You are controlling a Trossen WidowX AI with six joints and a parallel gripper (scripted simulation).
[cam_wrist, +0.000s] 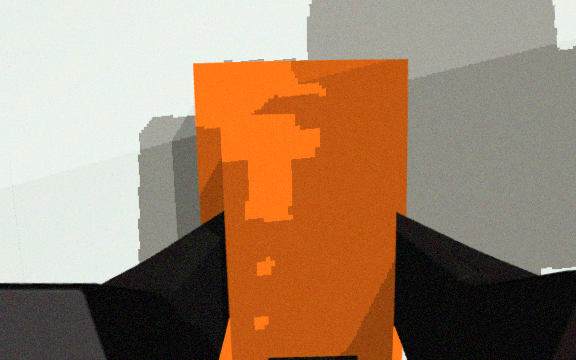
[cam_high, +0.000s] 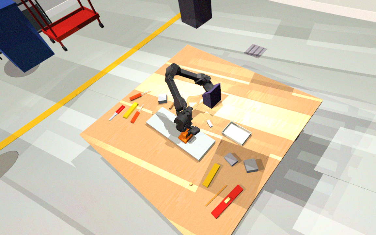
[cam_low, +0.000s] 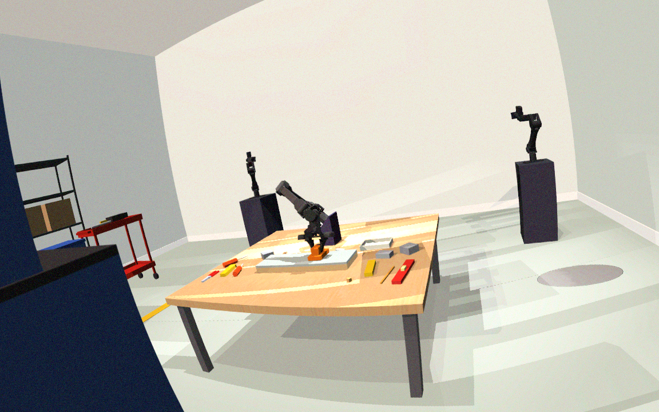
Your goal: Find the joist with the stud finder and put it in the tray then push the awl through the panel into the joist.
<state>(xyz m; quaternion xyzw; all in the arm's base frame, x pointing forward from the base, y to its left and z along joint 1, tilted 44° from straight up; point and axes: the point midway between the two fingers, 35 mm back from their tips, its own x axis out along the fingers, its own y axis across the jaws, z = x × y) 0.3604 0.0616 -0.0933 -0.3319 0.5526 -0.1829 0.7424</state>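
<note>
The white tray lies 260 mm behind my gripper tip, 230 mm to the left of it and 50 mm below it. Round my gripper tip: orange stud finder (20 mm behind, 20 mm above); then thin stick (150 mm ahead, 410 mm to the left, 60 mm below); then awl (170 mm behind, 330 mm to the right, 60 mm below).
</note>
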